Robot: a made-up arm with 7 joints.
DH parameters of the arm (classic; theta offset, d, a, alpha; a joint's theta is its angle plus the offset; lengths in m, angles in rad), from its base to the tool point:
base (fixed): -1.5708 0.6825 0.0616 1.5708
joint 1: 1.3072 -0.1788 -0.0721 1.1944
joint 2: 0 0.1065 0.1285 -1.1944
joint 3: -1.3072 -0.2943 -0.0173 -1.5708
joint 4: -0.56 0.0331 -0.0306 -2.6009
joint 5: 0 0.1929 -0.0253 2.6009
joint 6: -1.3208 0 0.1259 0
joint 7: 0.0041 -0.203 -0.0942 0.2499
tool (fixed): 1.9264 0.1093 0 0
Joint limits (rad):
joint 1: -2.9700..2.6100
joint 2: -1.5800..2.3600
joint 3: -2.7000..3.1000
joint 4: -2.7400..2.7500
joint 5: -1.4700..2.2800
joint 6: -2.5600..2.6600
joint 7: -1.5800..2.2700
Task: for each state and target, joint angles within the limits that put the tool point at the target. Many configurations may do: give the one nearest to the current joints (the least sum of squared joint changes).
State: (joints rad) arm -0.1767 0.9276 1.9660 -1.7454 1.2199 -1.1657 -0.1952
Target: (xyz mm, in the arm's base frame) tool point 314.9 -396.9 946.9
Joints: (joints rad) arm -0.3263 0.4625 1.7571 -1.3147 1.0909 -1.1371 -0.3100
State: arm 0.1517 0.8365 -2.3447 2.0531 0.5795 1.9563 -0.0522
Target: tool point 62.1 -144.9 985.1
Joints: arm -0.4018 0.8320 -2.5334 2.3364 0.7291 1.8798 -0.0904
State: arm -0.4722 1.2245 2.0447 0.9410 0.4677 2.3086 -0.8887
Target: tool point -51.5 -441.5 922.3
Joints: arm -0.5043 1.5245 2.1670 0.9454 0.4499 2.2917 -0.8526
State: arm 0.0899 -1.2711 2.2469 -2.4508 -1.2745 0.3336 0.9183
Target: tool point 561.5 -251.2 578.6
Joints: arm 0.0300 -0.9211 2.9842 -2.2561 -1.1209 0.2746 0.5843
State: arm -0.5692 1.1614 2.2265 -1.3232 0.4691 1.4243 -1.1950
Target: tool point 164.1 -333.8 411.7
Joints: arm -1.3870 0.5217 1.6153 -1.6347 0.5233 1.1607 -1.3651
